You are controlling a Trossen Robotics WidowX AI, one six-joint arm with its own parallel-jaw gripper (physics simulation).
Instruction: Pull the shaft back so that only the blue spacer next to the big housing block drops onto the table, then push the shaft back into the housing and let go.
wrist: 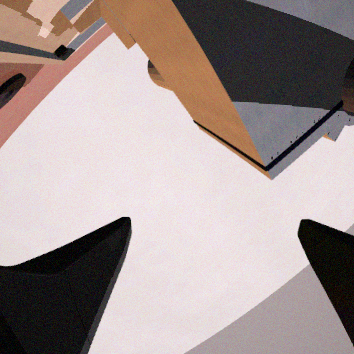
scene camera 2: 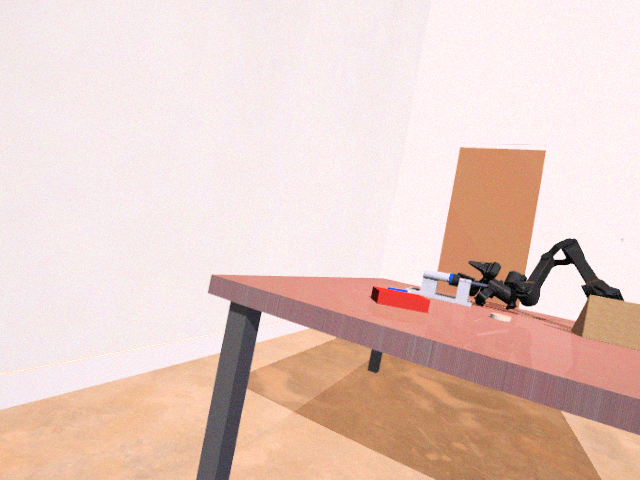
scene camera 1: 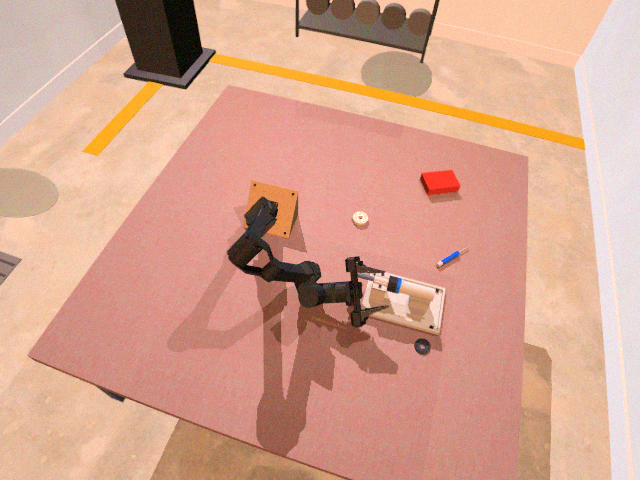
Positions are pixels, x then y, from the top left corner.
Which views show my gripper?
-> The wrist view, scene camera 2 and scene camera 1: all of them.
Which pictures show the red block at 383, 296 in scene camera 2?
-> Scene camera 2 and scene camera 1 only.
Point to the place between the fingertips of my gripper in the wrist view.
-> At 215, 226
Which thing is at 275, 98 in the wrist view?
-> A shaft fixture.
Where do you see a red block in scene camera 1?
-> At 438, 182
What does the red block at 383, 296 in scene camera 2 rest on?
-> The table.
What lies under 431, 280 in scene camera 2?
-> A shaft fixture.
